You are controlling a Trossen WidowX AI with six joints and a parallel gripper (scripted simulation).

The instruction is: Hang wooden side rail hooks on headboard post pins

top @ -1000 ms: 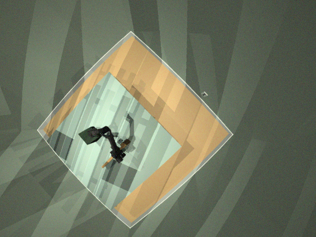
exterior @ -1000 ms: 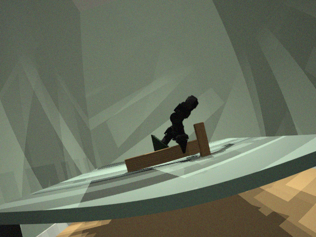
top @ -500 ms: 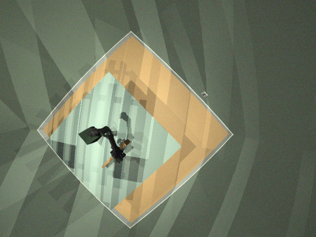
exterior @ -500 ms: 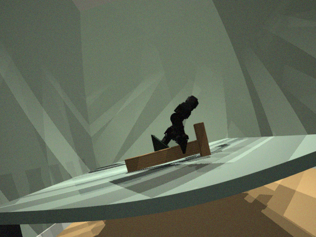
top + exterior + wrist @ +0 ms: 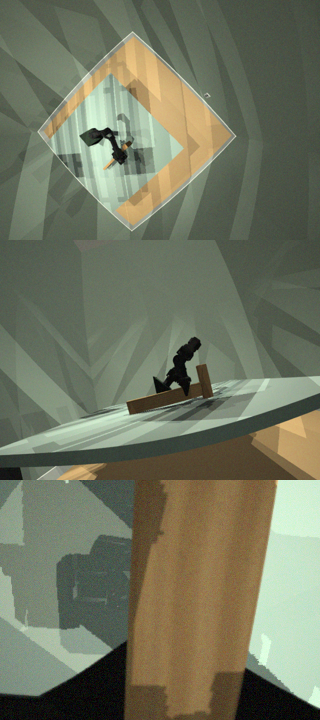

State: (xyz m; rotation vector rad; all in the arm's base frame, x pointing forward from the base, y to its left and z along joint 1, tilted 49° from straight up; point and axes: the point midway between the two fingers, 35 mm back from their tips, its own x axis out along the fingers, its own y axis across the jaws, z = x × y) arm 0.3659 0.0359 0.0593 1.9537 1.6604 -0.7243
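Now: gripper tip 110 mm to the right of the headboard post, 50 mm below it and 10 mm short of it.
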